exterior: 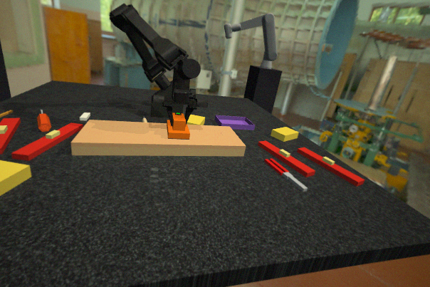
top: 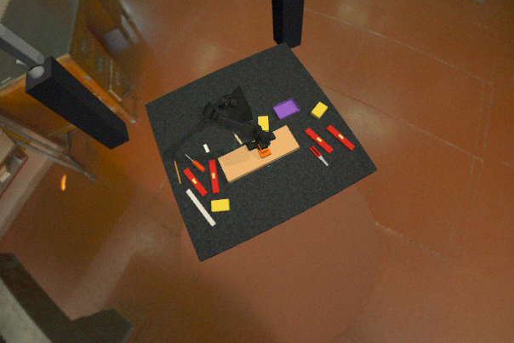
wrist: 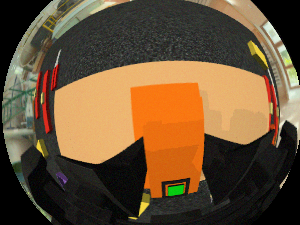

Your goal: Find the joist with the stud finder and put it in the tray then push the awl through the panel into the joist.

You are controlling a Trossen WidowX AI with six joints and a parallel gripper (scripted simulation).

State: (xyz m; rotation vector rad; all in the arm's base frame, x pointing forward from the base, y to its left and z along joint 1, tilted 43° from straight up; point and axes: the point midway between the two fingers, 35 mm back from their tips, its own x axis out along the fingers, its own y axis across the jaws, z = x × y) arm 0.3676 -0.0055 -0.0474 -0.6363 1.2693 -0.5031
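The purple tray is 29 cm to the left of my gripper tip, 22 cm behind it and 5 cm below it. Also, from my gripper tip: small white block (34 cm to the right, 21 cm behind, 6 cm below); awl (20 cm behind, 12 cm to the right, 6 cm below); orange stud finder (2 cm behind, 2 cm above).
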